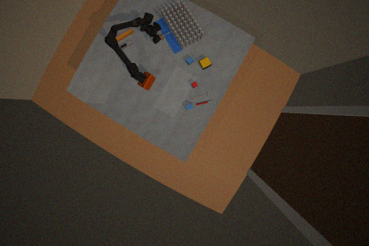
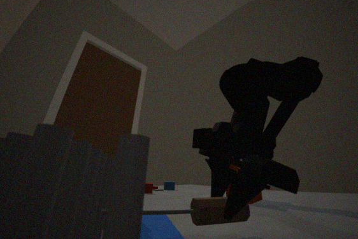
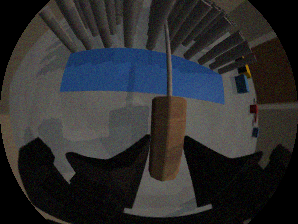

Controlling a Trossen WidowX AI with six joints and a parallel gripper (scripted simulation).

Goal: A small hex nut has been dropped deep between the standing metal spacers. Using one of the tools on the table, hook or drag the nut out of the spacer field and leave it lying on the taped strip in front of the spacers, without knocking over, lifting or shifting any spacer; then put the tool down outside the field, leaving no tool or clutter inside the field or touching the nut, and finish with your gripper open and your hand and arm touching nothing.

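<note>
The blue taped strip is 9 cm ahead of my gripper tip, 4 cm to the right of it and 3 cm below it. The rest, counted from my gripper tip: orange bar: 16 cm behind, 30 cm to the left, 2 cm below; pale tool: 22 cm behind, 24 cm to the left, 2 cm below; hook tool: 10 cm ahead, 4 cm to the right.
</note>
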